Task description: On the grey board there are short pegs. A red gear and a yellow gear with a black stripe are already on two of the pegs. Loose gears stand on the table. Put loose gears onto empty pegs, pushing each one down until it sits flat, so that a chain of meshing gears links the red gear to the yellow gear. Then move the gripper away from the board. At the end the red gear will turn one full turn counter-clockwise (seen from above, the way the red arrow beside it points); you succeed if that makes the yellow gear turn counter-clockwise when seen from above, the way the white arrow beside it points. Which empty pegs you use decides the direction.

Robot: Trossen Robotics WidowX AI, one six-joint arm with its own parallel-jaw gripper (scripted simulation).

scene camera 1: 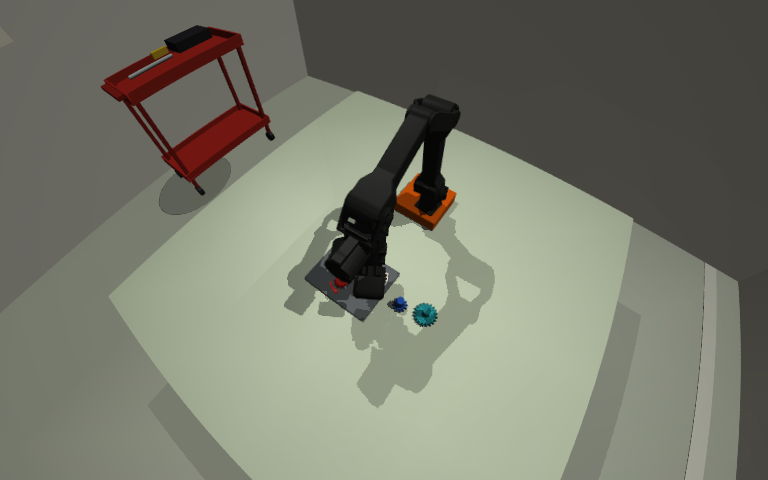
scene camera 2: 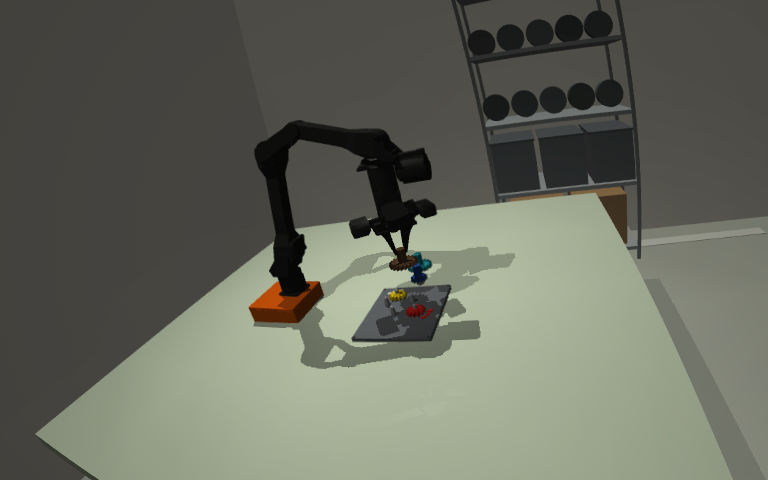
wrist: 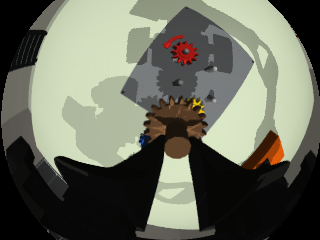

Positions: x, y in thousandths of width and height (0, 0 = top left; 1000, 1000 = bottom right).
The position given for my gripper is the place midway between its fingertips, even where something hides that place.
Note:
My gripper (scene camera 2: 523, 528) carries a brown gear (wrist: 555, 506).
My gripper also shows in scene camera 1 (scene camera 1: 486, 568) and in the wrist view (wrist: 552, 585).

